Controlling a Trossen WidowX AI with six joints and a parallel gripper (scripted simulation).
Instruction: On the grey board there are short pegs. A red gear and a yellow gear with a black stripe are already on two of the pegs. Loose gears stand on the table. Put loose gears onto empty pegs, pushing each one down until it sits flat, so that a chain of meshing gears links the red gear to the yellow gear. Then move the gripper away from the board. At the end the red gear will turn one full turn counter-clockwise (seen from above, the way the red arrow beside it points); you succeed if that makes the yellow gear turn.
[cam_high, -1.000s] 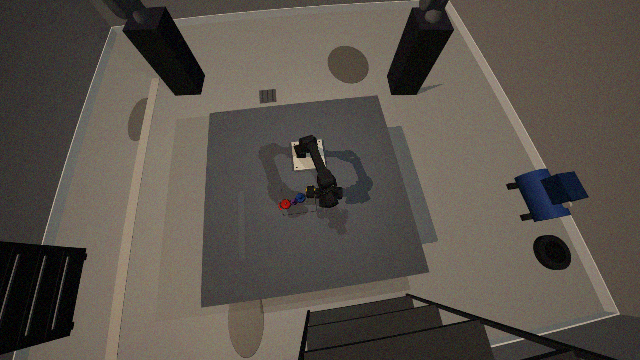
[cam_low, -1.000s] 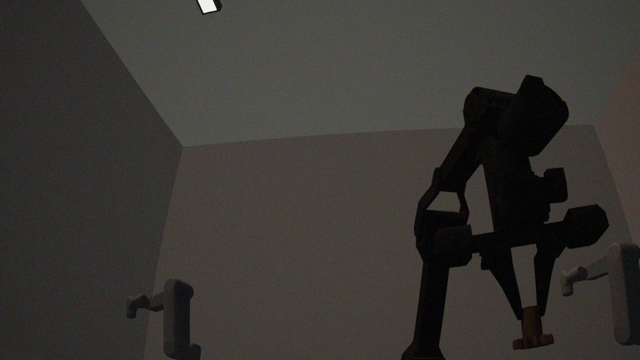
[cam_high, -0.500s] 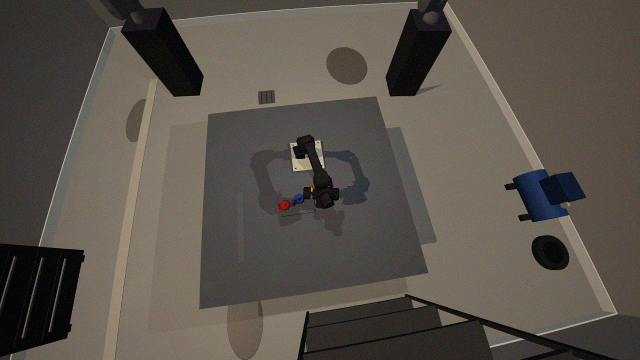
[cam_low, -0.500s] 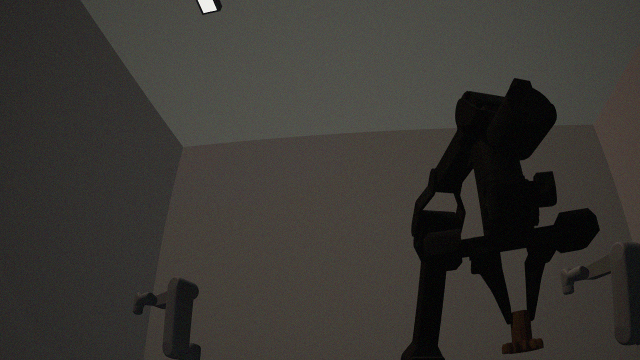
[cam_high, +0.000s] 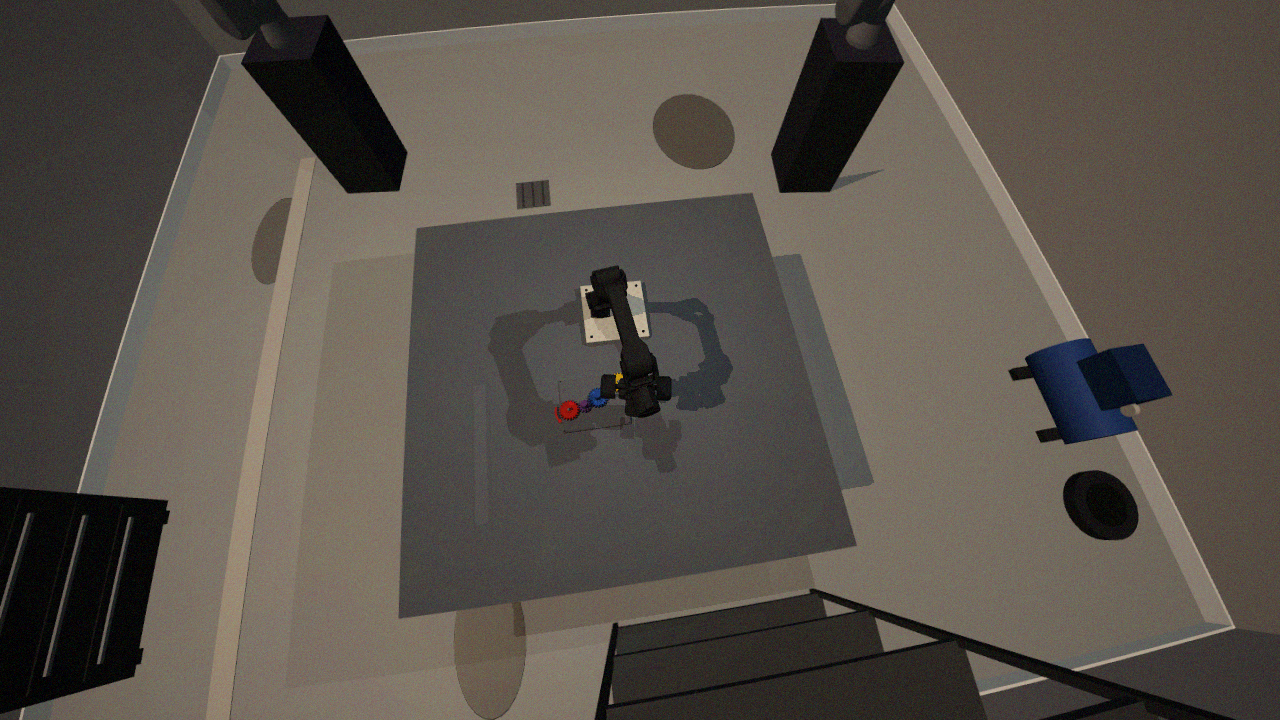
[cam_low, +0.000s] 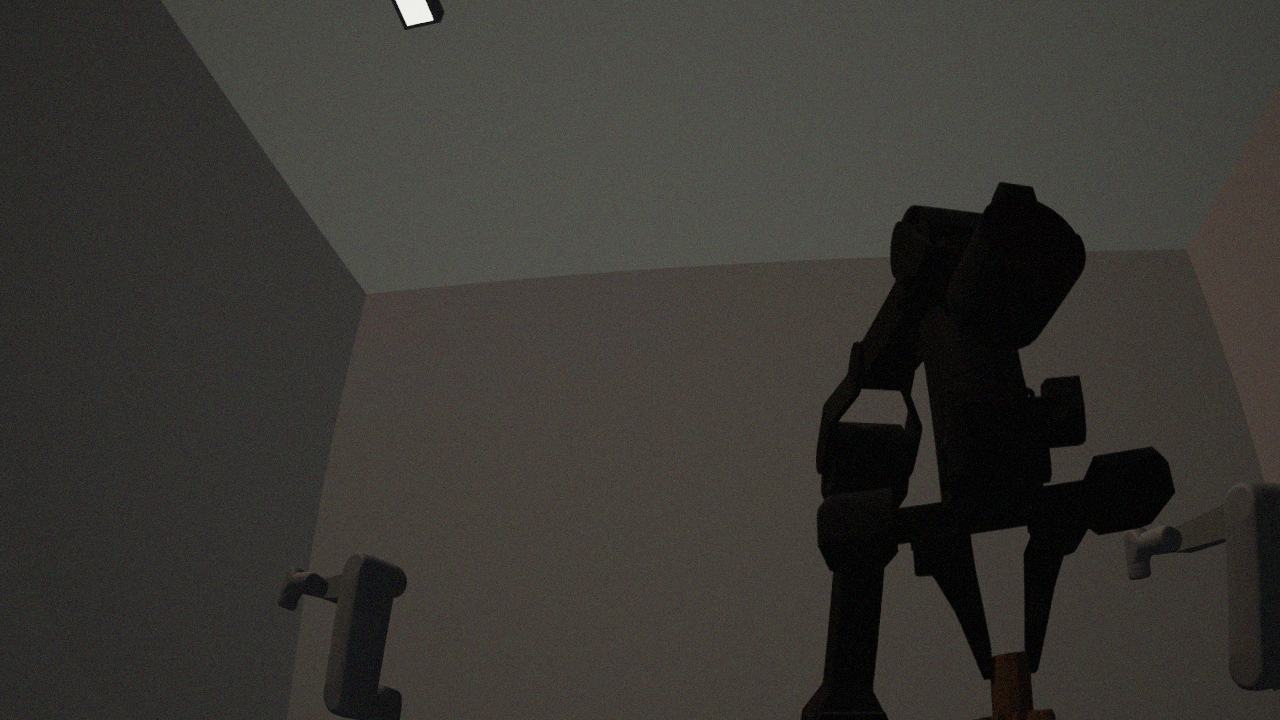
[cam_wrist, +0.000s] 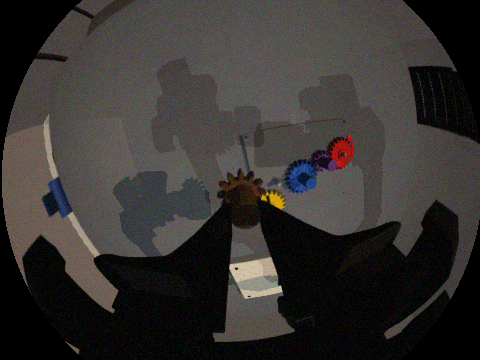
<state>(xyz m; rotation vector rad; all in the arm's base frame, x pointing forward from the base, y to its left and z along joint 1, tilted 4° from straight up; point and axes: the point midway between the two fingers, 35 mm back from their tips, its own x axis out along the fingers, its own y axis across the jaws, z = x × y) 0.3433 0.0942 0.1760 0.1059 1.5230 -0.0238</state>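
My gripper tip is 40 mm past the blue gear, 120 mm to the left of it and 130 mm above it. Also, from my gripper tip: brown gear (10 mm below); then yellow gear (90 mm behind, 50 mm to the right, 140 mm below); then purple gear (20 mm behind, 160 mm to the right, 130 mm below).
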